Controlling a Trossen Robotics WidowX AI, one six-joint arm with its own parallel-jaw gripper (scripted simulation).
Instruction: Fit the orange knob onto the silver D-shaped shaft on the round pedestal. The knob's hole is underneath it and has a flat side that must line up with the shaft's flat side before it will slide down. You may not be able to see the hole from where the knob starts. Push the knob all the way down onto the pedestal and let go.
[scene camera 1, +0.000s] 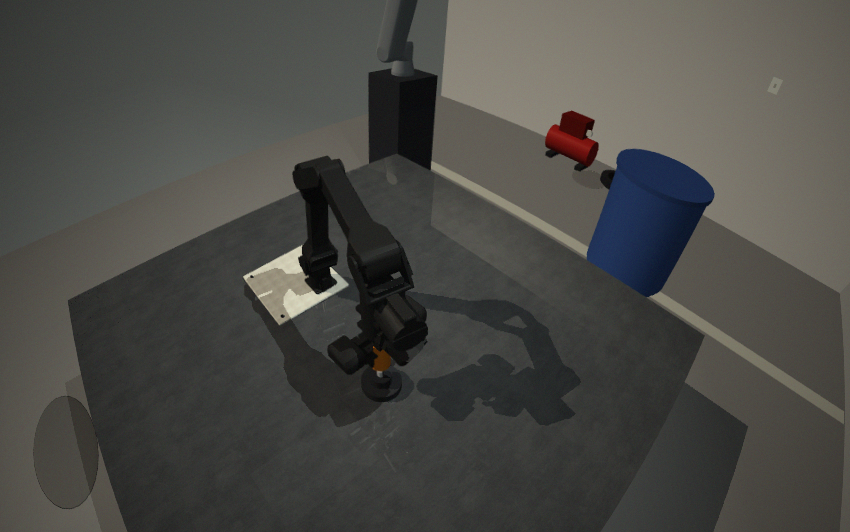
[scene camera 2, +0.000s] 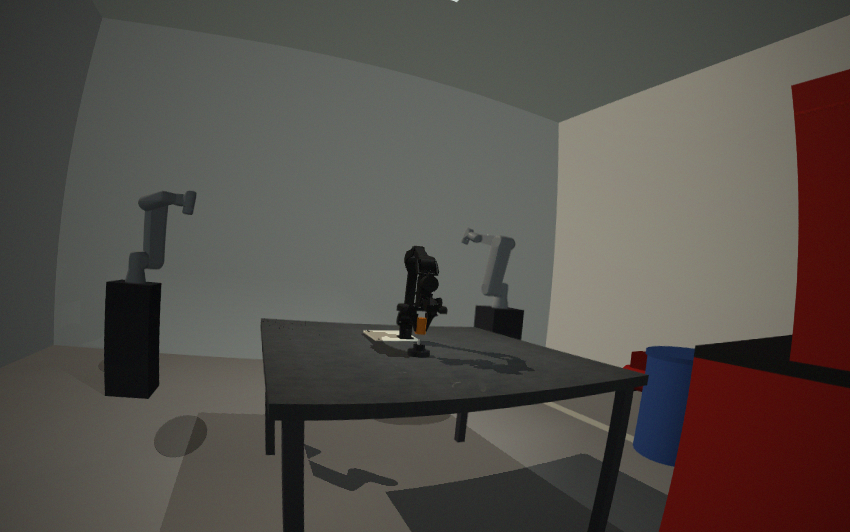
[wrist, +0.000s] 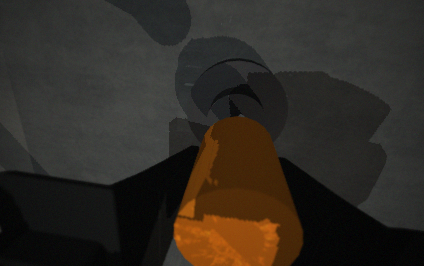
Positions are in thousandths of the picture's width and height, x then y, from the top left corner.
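Observation:
Scene camera 1 shows the gripper (scene camera 1: 446, 676), and scene camera 2 shows the gripper (scene camera 2: 495, 623) too. In the wrist view the gripper (wrist: 558, 600) appears again, holding an orange knob (wrist: 560, 750), and a round black pedestal (wrist: 567, 329) is there as well.

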